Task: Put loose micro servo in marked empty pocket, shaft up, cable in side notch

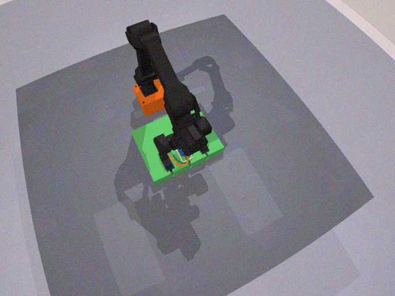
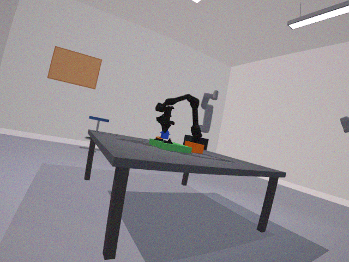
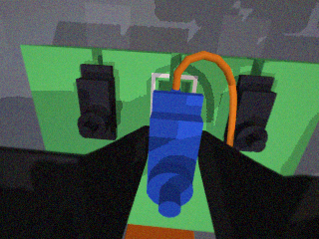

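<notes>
The green deck lies 12 cm behind my gripper tip, 1 cm to the left of it and 10 cm below it.
</notes>
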